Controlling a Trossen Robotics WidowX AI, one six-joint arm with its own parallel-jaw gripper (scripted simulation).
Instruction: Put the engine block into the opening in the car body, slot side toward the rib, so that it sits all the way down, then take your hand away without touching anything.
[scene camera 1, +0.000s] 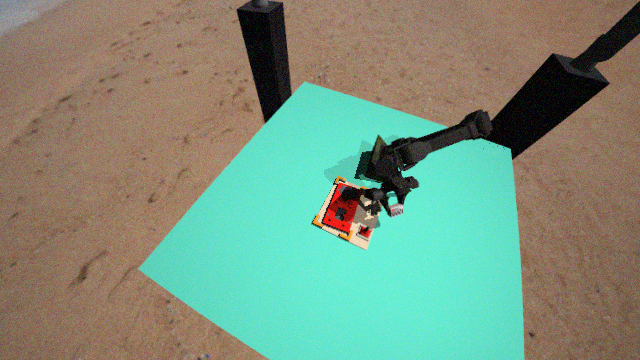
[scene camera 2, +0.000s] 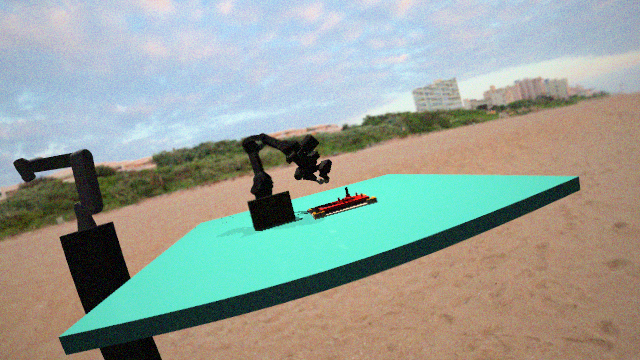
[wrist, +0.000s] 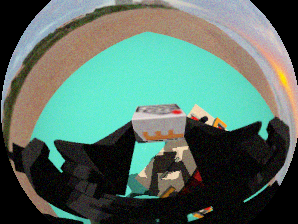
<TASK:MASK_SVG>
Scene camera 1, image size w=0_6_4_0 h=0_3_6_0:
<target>my gripper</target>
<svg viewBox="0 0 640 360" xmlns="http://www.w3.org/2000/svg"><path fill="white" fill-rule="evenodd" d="M398 168L390 176L382 176L383 183L381 186L384 188L378 189L374 187L367 189L365 192L366 198L372 201L379 200L387 214L389 214L388 192L393 191L396 194L397 202L404 205L407 194L412 192L410 189L419 187L417 179L413 176L403 178Z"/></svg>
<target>red car body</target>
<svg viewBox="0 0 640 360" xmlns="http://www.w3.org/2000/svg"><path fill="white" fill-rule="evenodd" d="M339 182L323 220L323 225L349 234L363 190Z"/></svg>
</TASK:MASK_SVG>
